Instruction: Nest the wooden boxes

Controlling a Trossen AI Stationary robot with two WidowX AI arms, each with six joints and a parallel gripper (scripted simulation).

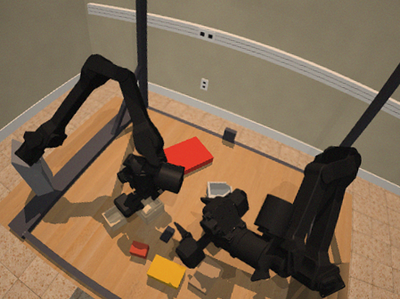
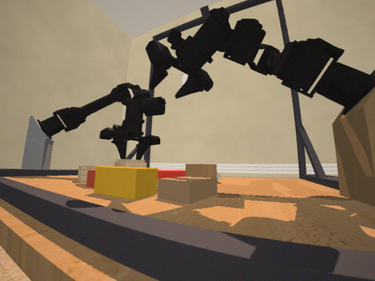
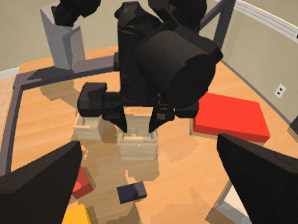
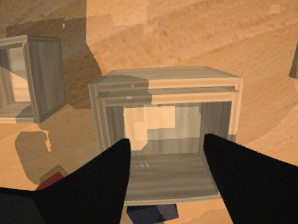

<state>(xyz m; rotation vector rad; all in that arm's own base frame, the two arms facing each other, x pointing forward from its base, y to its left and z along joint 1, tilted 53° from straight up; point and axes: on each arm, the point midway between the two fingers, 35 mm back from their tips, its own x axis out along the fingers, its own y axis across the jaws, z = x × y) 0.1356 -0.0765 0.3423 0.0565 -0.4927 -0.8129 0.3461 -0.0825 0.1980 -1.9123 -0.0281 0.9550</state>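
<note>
The small wooden box is 80 mm ahead of my right hand, 80 mm to the right of it and 70 mm below it. Round my right hand: small red block (140 mm ahead, 40 mm to the left, 70 mm below); then small dark block (50 mm ahead, 90 mm to the left, 80 mm below); then grey-white open box (130 mm behind, 210 mm to the left, 60 mm below).
</note>
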